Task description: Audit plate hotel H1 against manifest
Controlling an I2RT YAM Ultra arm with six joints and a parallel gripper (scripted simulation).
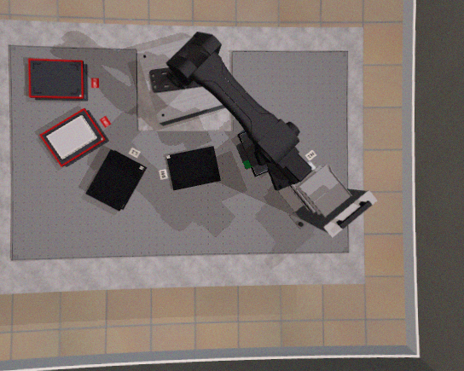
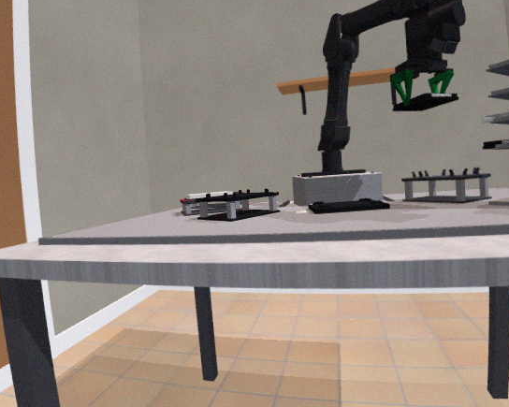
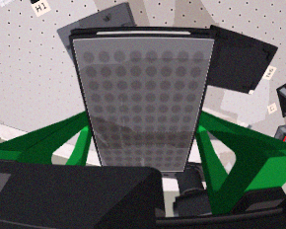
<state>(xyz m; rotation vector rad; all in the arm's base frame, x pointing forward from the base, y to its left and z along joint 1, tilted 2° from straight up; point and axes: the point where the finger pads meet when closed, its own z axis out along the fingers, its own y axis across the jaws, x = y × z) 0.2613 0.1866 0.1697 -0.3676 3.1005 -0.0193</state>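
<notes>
Right now my hand is 20 mm short of the recovery nest N6, 200 mm to the left of it and 230 mm above it. From my hand the other things lie so: H1 tag (40 mm ahead, 200 mm to the left, 240 mm below); regrip nest RG (30 mm behind, 50 mm to the left, 180 mm below); landing nest L1 (20 mm ahead, 460 mm to the right, 190 mm below).
</notes>
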